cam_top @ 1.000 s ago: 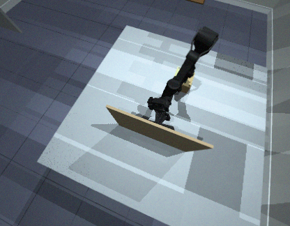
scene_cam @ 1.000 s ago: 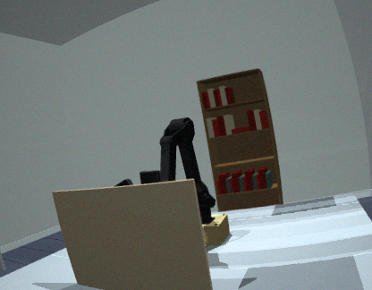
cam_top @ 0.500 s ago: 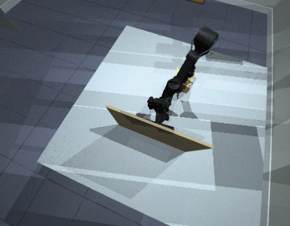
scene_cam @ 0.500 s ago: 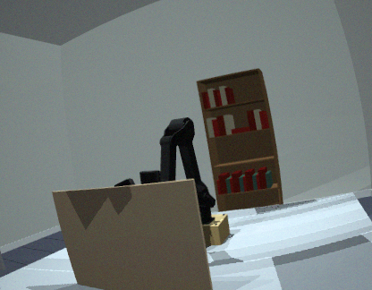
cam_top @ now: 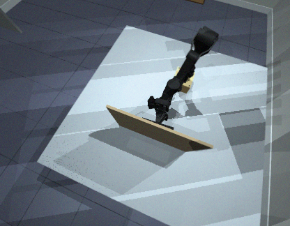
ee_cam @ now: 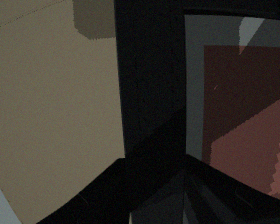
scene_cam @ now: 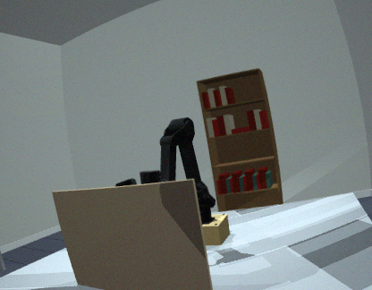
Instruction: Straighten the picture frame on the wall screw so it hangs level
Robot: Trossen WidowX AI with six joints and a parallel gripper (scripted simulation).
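My gripper tip is now 1 cm to the right of the picture frame and 5 cm above it. The rest, counted from my gripper tip: tan wall panel 2 cm ahead, 7 cm below.
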